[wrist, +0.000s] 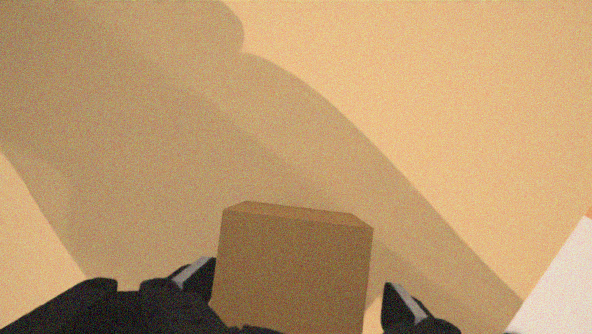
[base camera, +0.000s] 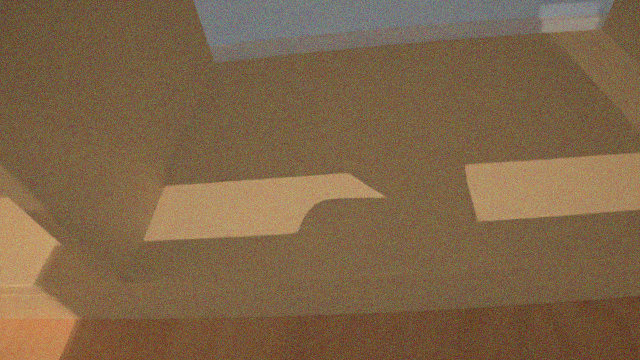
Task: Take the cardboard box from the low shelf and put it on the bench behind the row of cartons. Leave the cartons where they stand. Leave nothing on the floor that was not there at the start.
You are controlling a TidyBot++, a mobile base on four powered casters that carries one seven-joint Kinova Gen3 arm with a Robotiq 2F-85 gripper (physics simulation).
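Places are measured from the arm's base along level axes (x ahead, y left, z up), in millimetres.
Pixels of known places: gripper, fingertip midpoint: (wrist: 297, 288).
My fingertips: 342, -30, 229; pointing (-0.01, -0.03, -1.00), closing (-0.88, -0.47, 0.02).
Behind a point stands the place of what it marks, as x, y, z.
The brown cardboard box (wrist: 292, 270) @(354, -45, 264) shows at the bottom middle of the wrist view, over a light tan surface (wrist: 475, 125) @(310, -158, 214) that may be the shelf. Its lower part is cut off by the view's edge. My gripper (wrist: 297, 288) @(342, -30, 229) is open, with one finger on either side of the box. The left fingertip appears right beside the box's left side, and a small gap shows between the box and the right fingertip. The row of cartons and the bench cannot be made out in either view.
A white surface (wrist: 555, 285) borders the tan one at the lower right of the wrist view. The base camera shows a large tan panel (base camera: 350, 115) @(438, -11, -317) with sunlit patches, a blue-grey area (base camera: 375, 20) @(635, -61, -294) above it and the reddish-brown floor (base camera: 350, 335) @(214, 4, -396) along the bottom.
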